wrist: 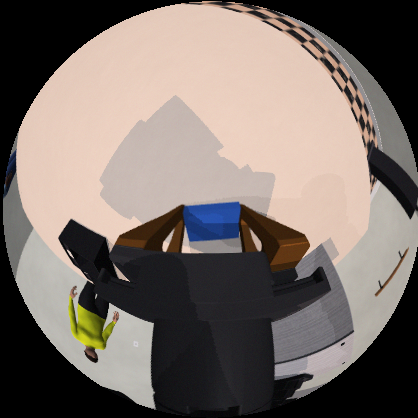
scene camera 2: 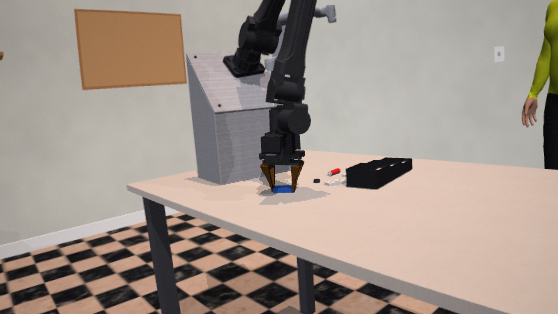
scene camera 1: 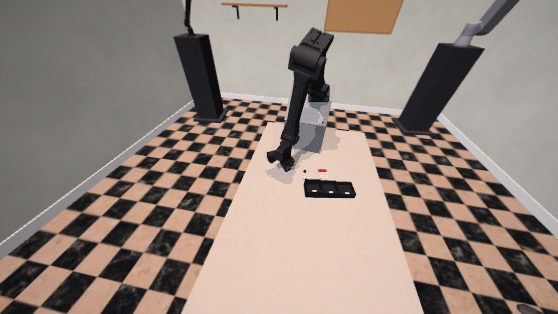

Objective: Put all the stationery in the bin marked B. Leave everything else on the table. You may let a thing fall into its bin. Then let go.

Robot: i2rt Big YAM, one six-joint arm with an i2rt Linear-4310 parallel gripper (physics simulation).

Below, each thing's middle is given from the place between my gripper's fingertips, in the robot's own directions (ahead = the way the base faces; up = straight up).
Labels:
I see the flat blue block (wrist: 211, 221) 10 mm behind my hand and 10 mm to the left of it. Also, from my hand: black three-compartment bin tray (scene camera 2: 375, 174) 150 mm ahead, 240 mm to the left, 20 mm above.

